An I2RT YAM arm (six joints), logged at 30 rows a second.
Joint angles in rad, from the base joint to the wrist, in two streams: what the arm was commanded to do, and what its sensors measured. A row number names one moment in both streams.
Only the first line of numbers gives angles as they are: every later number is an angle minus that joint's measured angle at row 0.
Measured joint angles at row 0:
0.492 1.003 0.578 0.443 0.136 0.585
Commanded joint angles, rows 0 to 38:
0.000 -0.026 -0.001 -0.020 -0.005 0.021
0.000 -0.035 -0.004 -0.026 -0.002 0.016
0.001 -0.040 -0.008 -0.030 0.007 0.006
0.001 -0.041 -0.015 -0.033 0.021 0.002
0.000 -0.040 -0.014 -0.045 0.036 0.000
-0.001 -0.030 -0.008 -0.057 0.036 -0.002
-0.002 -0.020 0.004 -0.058 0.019 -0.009
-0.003 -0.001 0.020 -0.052 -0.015 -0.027
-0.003 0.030 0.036 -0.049 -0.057 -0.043
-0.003 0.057 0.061 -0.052 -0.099 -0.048
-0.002 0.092 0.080 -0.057 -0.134 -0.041
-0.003 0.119 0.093 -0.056 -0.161 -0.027
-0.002 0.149 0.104 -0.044 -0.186 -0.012
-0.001 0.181 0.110 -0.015 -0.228 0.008
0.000 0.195 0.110 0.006 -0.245 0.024
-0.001 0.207 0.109 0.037 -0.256 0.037
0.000 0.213 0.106 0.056 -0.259 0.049
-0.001 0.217 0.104 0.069 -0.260 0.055
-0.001 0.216 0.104 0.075 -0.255 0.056
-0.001 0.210 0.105 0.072 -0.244 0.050
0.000 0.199 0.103 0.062 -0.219 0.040
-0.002 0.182 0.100 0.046 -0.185 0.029
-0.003 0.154 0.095 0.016 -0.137 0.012
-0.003 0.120 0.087 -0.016 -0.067 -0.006
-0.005 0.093 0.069 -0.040 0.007 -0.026
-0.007 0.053 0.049 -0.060 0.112 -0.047
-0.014 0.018 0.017 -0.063 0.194 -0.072
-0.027 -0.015 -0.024 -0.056 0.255 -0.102
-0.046 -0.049 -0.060 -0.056 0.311 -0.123
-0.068 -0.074 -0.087 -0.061 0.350 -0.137
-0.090 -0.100 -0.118 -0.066 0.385 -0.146
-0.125 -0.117 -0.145 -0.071 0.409 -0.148
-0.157 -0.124 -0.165 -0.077 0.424 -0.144
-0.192 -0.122 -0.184 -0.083 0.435 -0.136
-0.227 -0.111 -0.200 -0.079 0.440 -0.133
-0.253 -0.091 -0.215 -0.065 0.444 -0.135
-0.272 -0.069 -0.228 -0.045 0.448 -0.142
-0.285 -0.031 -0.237 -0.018 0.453 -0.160
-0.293 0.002 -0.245 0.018 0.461 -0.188
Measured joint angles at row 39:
-0.276 -0.038 -0.233 -0.053 0.398 -0.133
